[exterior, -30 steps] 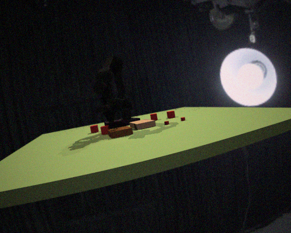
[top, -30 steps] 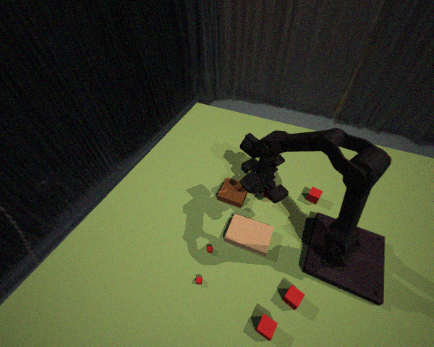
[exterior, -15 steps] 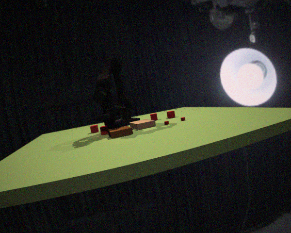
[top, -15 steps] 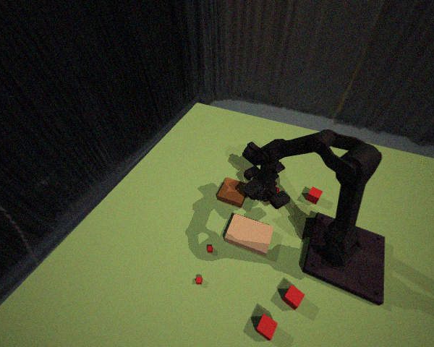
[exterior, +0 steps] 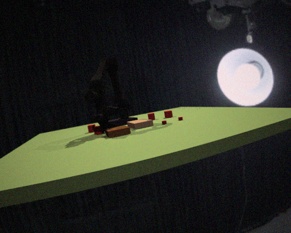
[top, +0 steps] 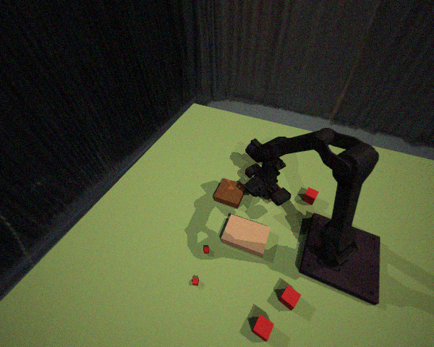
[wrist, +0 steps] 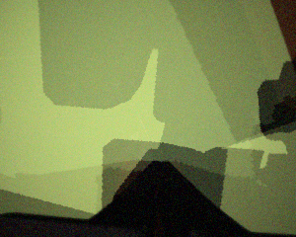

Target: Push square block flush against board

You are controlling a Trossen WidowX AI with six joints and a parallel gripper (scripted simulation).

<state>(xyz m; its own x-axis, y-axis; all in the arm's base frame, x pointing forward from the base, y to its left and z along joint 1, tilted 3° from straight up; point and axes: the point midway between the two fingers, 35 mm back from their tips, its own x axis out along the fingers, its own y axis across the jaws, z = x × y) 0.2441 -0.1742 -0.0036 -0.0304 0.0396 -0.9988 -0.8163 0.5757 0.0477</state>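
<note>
Now: the square block 13 cm ahead of my gripper tip, 3 cm to the left of it and 1 cm above it. The rest, counted from my gripper tip: board 18 cm to the left, 2 cm ahead, 1 cm above.
</note>
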